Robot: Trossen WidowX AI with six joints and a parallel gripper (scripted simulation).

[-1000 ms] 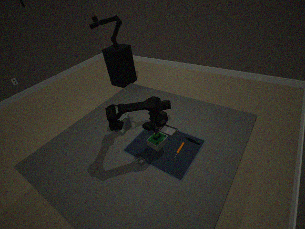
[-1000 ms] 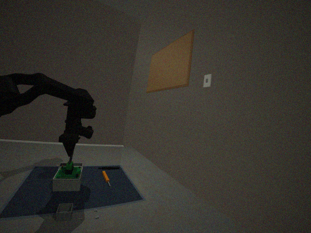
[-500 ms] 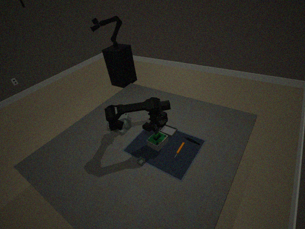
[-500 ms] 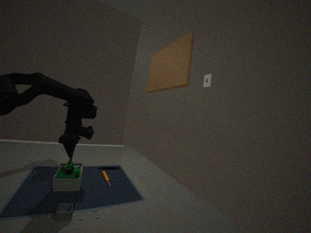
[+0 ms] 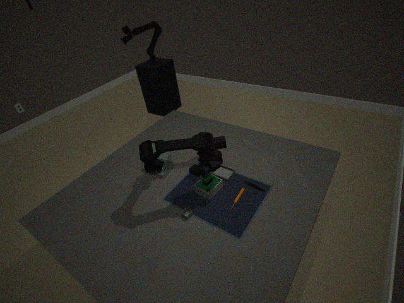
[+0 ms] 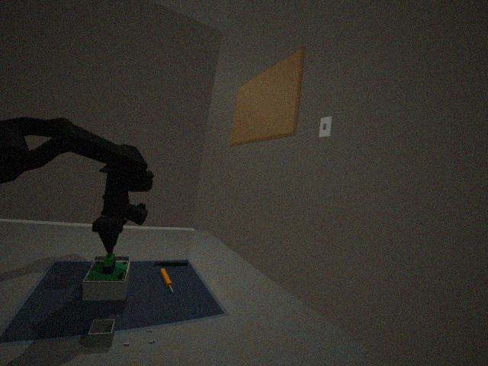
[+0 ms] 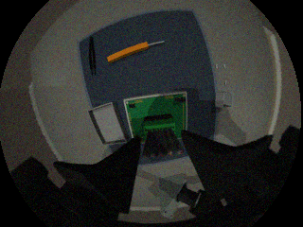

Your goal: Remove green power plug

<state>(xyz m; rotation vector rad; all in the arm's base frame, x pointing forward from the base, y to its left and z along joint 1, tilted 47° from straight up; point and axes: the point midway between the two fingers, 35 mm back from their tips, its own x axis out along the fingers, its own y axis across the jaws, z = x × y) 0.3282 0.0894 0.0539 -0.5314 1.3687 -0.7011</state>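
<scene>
My gripper tip is 2 cm above the green power plug. Also, from my gripper tip: blue mat 5 cm ahead, 11 cm below.
</scene>
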